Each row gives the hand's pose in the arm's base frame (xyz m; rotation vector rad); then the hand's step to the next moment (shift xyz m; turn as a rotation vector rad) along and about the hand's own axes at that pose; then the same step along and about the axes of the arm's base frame.
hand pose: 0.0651 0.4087 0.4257 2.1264 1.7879 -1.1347
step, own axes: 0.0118 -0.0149 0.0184 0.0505 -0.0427 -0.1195
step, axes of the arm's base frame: -0.0215 0.0034 -0.0151 0.0161 0.1173 0.0681
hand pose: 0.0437 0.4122 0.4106 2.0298 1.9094 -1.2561
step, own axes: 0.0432 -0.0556 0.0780 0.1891 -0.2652 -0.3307
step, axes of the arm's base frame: -0.0914 0.0020 -0.0519 -0.0882 0.3957 0.2260
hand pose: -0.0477 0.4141 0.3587 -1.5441 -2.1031 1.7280
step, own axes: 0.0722 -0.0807 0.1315 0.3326 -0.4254 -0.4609
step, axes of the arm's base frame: -0.1627 -0.0406 -0.0297 -0.1950 0.6032 0.3196
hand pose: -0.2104 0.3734 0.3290 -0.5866 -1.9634 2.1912
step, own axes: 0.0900 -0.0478 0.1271 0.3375 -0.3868 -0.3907
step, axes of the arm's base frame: -0.1374 -0.0786 0.0386 -0.2200 0.5348 0.2859
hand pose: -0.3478 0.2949 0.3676 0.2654 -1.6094 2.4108
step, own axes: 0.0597 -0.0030 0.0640 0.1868 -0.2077 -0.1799
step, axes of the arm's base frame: -0.0548 -0.0527 0.0434 -0.1228 0.2600 0.1664
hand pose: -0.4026 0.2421 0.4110 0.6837 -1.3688 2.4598
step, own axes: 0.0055 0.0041 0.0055 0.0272 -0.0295 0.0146
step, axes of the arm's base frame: -0.0049 -0.0069 0.0023 -0.0068 0.0029 0.0421
